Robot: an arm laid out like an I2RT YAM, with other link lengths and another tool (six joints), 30 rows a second.
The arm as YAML. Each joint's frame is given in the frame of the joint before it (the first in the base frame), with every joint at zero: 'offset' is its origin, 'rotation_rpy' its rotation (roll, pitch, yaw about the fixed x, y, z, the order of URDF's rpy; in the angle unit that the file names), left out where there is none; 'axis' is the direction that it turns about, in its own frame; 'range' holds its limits. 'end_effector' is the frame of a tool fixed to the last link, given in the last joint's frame.
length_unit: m
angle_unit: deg
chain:
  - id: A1
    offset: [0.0, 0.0, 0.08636]
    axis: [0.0, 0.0, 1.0]
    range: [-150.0, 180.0]
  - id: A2
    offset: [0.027, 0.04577, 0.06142]
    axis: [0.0, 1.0, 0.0]
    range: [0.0, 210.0]
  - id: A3
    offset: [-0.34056, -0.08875, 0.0]
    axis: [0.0, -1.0, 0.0]
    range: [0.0, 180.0]
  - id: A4
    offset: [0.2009, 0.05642, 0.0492]
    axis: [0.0, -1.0, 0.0]
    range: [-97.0, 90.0]
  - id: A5
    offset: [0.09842, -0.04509, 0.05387]
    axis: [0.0, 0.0, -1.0]
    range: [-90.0, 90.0]
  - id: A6
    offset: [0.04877, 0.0, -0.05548]
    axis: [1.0, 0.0, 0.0]
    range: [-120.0, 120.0]
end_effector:
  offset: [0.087, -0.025, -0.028]
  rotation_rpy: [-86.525, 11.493, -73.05]
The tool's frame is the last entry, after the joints.
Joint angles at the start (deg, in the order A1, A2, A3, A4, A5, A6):
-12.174 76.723 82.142 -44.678 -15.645 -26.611
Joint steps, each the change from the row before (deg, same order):
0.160 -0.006 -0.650 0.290 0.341 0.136
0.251 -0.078 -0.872 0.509 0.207 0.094
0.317 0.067 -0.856 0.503 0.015 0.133
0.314 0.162 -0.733 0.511 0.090 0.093
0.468 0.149 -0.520 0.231 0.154 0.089
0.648 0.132 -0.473 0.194 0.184 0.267
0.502 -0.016 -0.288 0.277 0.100 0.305
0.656 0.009 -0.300 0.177 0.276 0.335
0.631 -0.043 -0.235 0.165 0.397 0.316
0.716 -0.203 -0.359 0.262 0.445 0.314
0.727 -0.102 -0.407 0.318 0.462 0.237
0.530 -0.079 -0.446 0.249 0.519 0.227
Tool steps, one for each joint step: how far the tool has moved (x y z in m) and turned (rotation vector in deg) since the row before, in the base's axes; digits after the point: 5 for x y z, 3 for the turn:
-0.00024 0.00014 -0.00335 -0.031 0.406 -0.187
-0.00009 0.00095 -0.00374 0.002 0.316 0.034
0.00062 0.00167 -0.00441 0.178 0.428 0.223
0.00114 0.00135 -0.00407 0.090 0.398 0.187
0.00085 0.00213 -0.00346 0.052 0.459 0.295
0.00092 0.00311 -0.00326 0.157 0.458 0.339
0.00074 0.00254 -0.00108 0.165 0.045 0.231
0.00063 0.00300 -0.00159 0.093 0.203 0.234
0.00044 0.00259 -0.00094 -0.019 0.108 0.131
-0.00005 0.00301 -0.00063 -0.071 -0.022 0.181
0.00039 0.00294 -0.00125 -0.128 0.058 0.228
-0.00011 0.00175 -0.00181 -0.159 0.187 -0.005

